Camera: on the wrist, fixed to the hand. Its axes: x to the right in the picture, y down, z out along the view.
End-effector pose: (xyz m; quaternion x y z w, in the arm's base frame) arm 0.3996 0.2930 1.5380 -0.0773 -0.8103 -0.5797 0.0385
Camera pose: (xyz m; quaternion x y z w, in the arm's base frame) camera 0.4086 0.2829 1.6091 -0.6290 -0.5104 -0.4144 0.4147
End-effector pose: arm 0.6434 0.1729 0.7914 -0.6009 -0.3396 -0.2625 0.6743
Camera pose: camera 0.6980 0.1500 0.7498 -0.6935 0.1710 0.2787 0.6420
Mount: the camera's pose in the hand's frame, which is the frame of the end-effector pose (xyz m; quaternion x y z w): 0.0011 0.0647 -0.0324 -0.0321 -0.0162 0.6947 0.7184
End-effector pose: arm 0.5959 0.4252 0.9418 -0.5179 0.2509 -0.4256 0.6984
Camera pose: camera 0.5925 0.4143 0.8703 -0.2271 0.5424 0.1959 0.7848
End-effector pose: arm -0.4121 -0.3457 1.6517 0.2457 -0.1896 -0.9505 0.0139
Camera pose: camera -0.4021 -0.4173 1.6488 0.0290 -0.2766 -0.6833 0.6751
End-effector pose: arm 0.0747 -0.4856 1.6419 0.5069 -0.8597 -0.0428 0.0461
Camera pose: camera 0.0220 -0.4562 1.6819 -0.2353 -0.9691 -0.0345 0.0652
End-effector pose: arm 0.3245 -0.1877 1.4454 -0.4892 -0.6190 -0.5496 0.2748
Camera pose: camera 0.3764 -0.2235 1.4809 -0.7992 -0.0916 -0.2159 0.5535
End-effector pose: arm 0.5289 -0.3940 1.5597 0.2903 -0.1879 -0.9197 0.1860
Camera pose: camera 0.5627 -0.4579 1.5639 0.0571 -0.3101 -0.5422 0.7788
